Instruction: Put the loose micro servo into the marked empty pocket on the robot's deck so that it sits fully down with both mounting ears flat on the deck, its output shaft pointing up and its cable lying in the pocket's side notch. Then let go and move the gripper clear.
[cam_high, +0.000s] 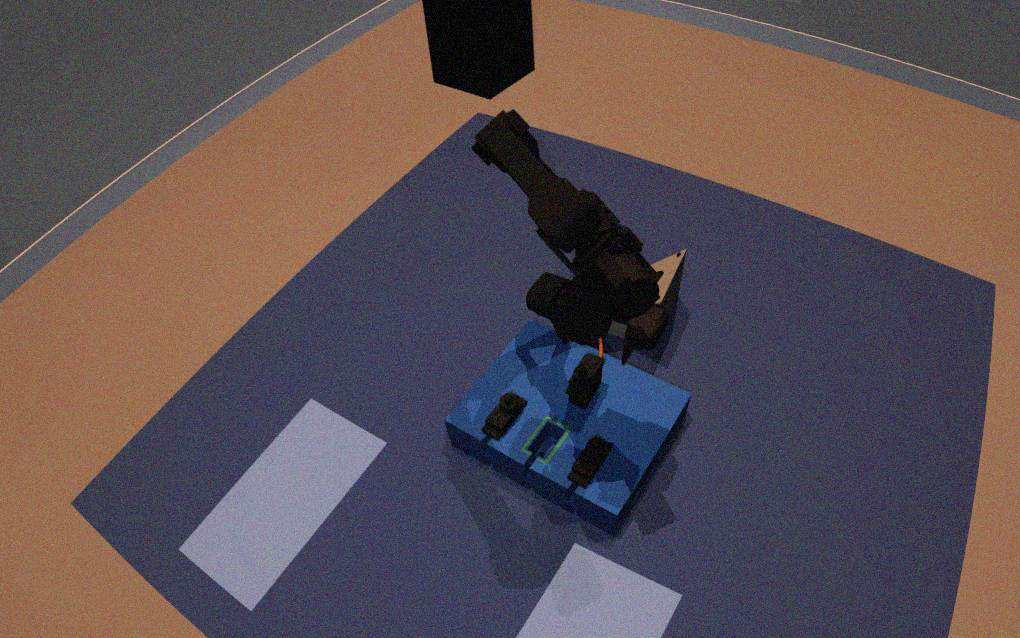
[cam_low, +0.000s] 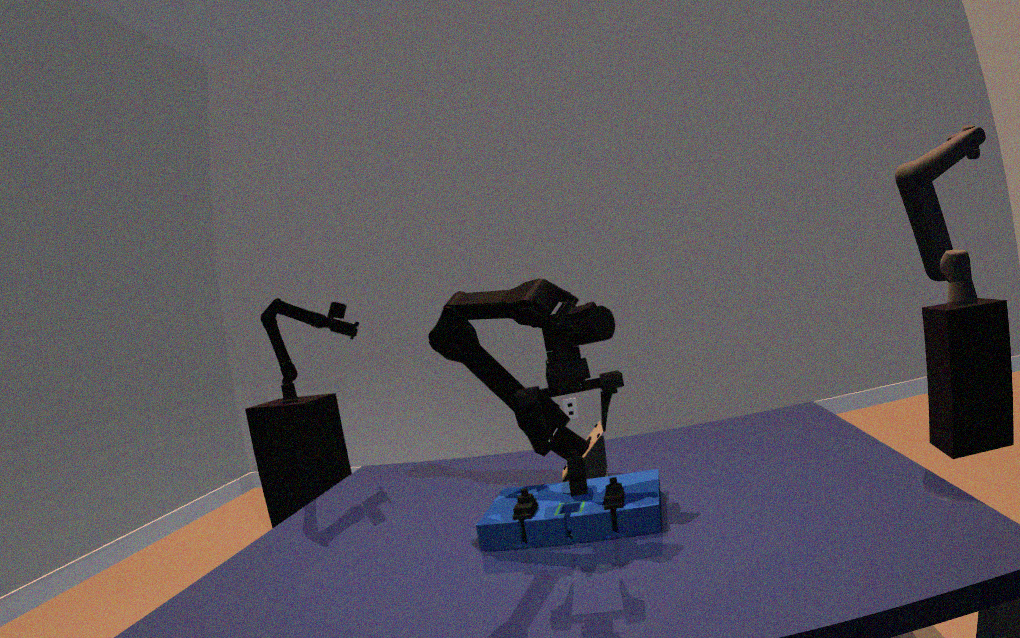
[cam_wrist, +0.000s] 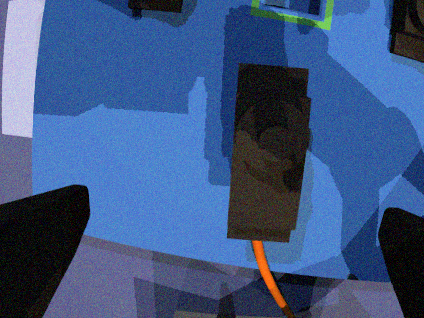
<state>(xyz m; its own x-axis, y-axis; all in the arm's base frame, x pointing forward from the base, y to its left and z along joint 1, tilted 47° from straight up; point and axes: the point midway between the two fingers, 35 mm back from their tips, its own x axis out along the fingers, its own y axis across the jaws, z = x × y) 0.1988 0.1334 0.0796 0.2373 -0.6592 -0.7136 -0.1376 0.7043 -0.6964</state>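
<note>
Right now my gripper tip is 13 cm above the blue deck and 2 cm to the left of it.
</note>
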